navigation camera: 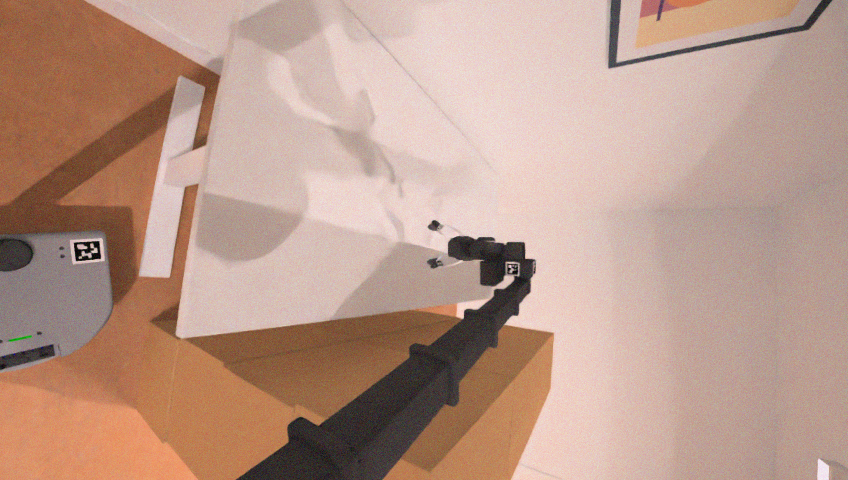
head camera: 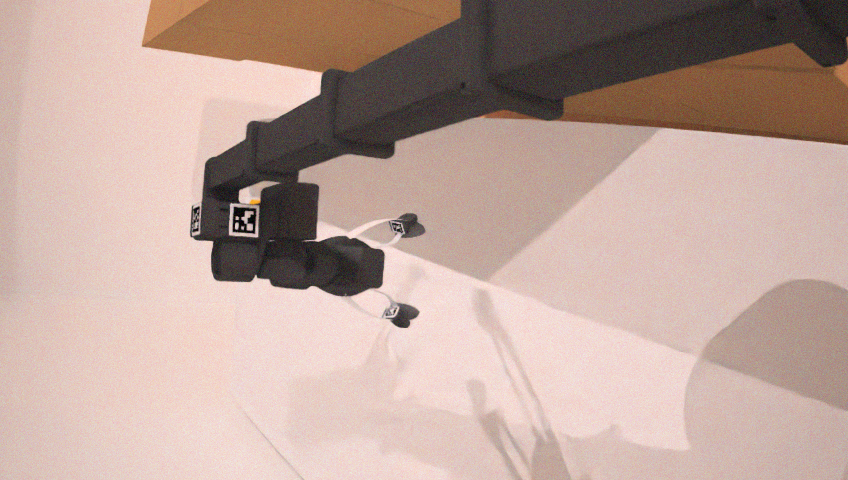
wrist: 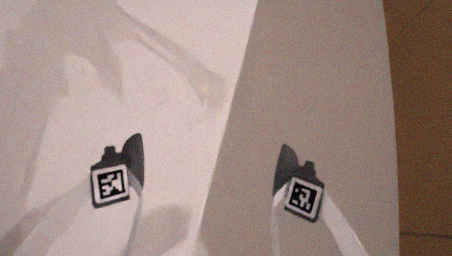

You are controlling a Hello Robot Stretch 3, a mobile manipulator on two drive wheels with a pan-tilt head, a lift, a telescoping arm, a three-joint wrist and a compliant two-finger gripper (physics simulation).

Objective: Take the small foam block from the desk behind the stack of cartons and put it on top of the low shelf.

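Seen in the pictures: gripper, fingertip midpoint: (navigation camera: pixel 430 244) (head camera: pixel 413 271) (wrist: pixel 211 158); robot's base, origin of the base link: (navigation camera: pixel 8 252).
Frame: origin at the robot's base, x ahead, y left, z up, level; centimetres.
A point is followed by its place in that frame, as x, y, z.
The foam block (head camera: pixel 255 202) {-19.3, -152.1, 75.6} shows as a small yellow sliver in the head view, in a gap between the arm's end and the wrist. The rest of it is hidden, and it does not show in the navigation or wrist views. My gripper (head camera: pixel 408 270) {-2.4, -78.8, 79.5} (navigation camera: pixel 435 244) {-2.4, -78.8, 79.5} (wrist: pixel 211 158) {-2.4, -78.8, 79.5} is open and empty above the white desk (head camera: pixel 595 249) {-4.7, -53.4, 72.0} (navigation camera: pixel 255 297) {-7.8, -27.4, 72.0} (wrist: pixel 325 75) {-17.6, -92.3, 72.0}. Its fingers point away from the block's side of the wrist. The stack of cartons (head camera: pixel 297 35) {-44.0, -107.1, 86.8} (navigation camera: pixel 196 404) {-38.4, -25.0, 43.0} (wrist: pixel 422 150) {-39.4, -84.6, 62.5} stands along one side of the desk. The low shelf cannot be made out.
My telescoping arm (head camera: pixel 416 83) {-9.8, -30.5, 112.1} (navigation camera: pixel 392 392) {-8.4, -18.2, 110.4} reaches out over the cartons. My grey base (navigation camera: pixel 53 297) {-10.8, -6.1, 16.0} is at the left of the navigation view, near the desk's white foot bar (navigation camera: pixel 160 237). Pale walls meet beyond the wrist, and a framed picture (navigation camera: pixel 614 35) {53.9, -92.7, 129.9} hangs on one.
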